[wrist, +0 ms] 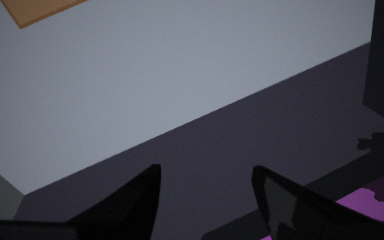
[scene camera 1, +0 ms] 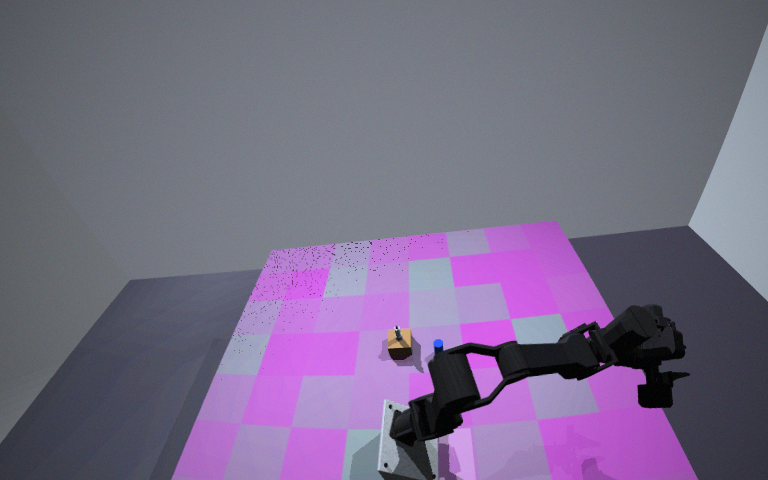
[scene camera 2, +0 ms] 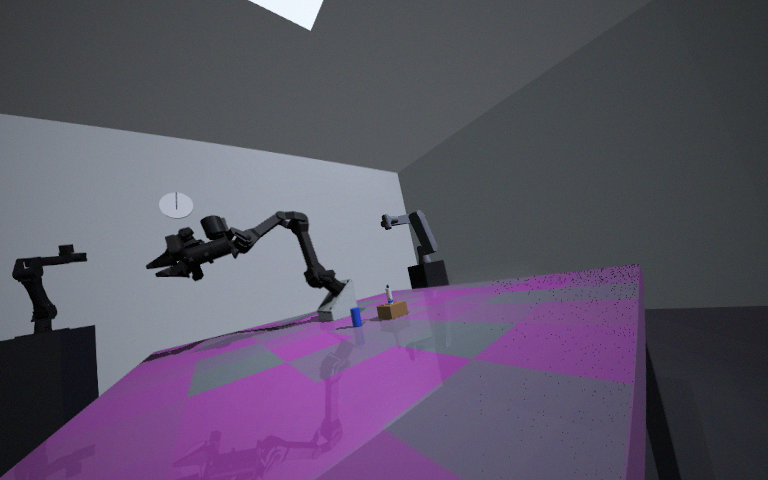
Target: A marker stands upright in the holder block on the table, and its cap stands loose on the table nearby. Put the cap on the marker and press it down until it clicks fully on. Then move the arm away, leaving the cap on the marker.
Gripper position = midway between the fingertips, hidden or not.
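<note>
There is my gripper [scene camera 1: 686, 361], and I see it again in the wrist view, the same gripper [wrist: 207, 173]. Scene camera 2 shows me the gripper [scene camera 2: 151, 271] as well.
</note>
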